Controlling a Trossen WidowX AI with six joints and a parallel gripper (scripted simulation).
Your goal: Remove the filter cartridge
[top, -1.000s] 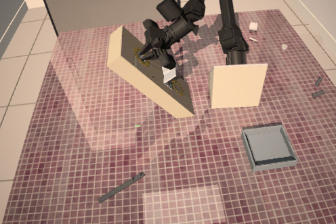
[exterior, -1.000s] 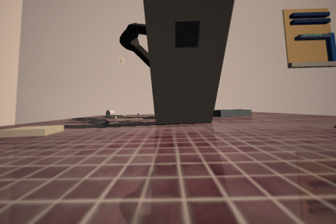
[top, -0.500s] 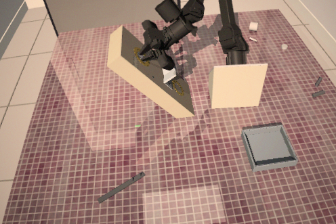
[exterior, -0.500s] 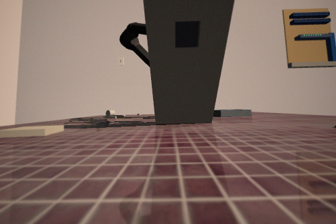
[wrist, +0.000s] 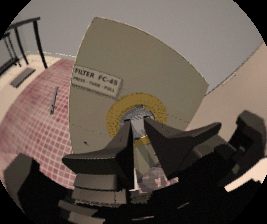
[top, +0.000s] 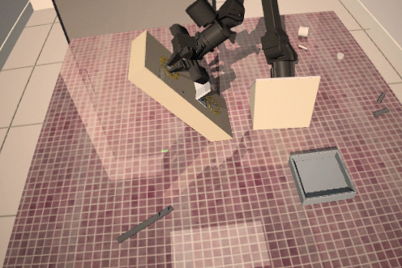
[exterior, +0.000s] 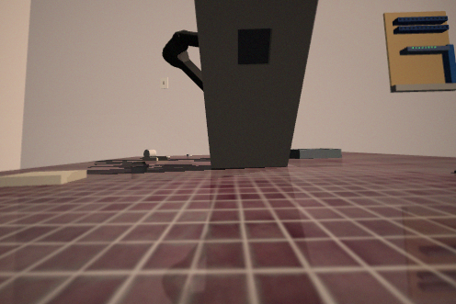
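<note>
Now: the round filter cartridge 10 mm ahead of my gripper tip and 10 mm below it. The rest, counted from my gripper tip: beige service panel 40 mm behind, 10 mm to the right, 80 mm below; grey tray 440 mm behind, 230 mm to the left, 230 mm below.
</note>
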